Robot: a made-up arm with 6 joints.
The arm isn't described. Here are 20 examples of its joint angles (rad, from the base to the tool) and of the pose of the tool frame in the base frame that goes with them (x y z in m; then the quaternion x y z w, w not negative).
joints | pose
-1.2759 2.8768 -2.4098 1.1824 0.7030 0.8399 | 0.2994 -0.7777 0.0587 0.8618 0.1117 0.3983 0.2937
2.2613 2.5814 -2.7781 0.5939 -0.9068 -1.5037 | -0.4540 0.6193 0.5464 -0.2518 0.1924 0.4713 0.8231
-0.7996 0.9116 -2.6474 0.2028 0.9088 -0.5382 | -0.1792 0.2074 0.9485 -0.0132 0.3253 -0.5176 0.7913
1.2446 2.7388 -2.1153 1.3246 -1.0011 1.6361 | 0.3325 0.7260 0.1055 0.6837 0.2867 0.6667 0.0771
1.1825 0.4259 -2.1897 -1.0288 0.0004 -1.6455 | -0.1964 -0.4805 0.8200 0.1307 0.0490 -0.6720 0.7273
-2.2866 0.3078 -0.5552 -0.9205 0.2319 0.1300 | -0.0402 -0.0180 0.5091 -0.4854 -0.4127 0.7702 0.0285
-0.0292 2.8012 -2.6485 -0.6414 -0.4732 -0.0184 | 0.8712 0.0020 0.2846 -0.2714 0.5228 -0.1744 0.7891
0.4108 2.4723 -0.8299 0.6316 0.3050 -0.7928 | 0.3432 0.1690 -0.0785 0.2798 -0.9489 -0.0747 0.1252
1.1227 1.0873 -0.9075 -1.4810 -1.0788 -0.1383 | 0.0341 0.2753 0.5626 -0.6595 -0.2180 0.2161 0.6862
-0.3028 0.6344 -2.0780 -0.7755 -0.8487 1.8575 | -0.3423 0.1624 0.8855 -0.3978 -0.0283 0.3536 0.8461
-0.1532 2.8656 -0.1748 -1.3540 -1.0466 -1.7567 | 0.1092 0.0694 -0.0342 -0.7807 0.3141 0.3076 0.4440
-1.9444 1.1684 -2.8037 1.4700 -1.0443 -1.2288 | -0.0025 0.2311 0.9703 0.1248 -0.4926 -0.6226 0.5951
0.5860 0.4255 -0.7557 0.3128 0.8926 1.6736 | 0.0213 0.0432 0.5182 0.4536 0.7111 0.5312 0.0799
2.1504 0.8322 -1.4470 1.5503 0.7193 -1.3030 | -0.0941 0.0223 0.8149 -0.5114 -0.0275 0.8420 0.1695
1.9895 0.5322 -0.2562 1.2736 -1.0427 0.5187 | 0.0445 0.1048 0.4029 0.2454 0.6024 0.7467 0.1391
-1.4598 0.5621 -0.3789 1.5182 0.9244 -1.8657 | 0.0902 -0.0833 0.4207 0.1038 0.7342 -0.2552 0.6206
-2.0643 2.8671 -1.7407 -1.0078 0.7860 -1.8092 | -0.3543 -0.5312 -0.1560 0.2682 -0.9101 -0.2095 0.2363
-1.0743 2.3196 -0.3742 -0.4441 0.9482 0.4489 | 0.0507 -0.1676 0.0414 -0.3979 -0.7192 -0.1058 0.5596
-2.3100 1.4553 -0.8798 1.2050 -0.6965 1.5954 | -0.3273 -0.2695 0.4300 0.2742 -0.7095 -0.1220 0.6376
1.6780 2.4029 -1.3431 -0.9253 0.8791 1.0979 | -0.0001 0.5811 0.0431 -0.5696 0.7547 -0.1778 0.2727
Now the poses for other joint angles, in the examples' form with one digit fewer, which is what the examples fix.
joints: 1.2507 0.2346 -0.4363 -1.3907 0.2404 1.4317
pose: 0.032 0.023 0.470 -0.270 0.556 0.415 0.668
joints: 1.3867 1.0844 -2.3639 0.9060 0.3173 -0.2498
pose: -0.037 -0.061 1.008 -0.186 0.140 0.836 0.497
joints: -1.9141 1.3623 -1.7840 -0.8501 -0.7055 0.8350
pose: -0.059 -0.311 0.863 0.096 0.344 -0.685 0.635
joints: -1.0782 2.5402 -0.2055 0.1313 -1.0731 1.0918
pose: 0.094 -0.199 -0.041 0.885 0.420 -0.049 0.197
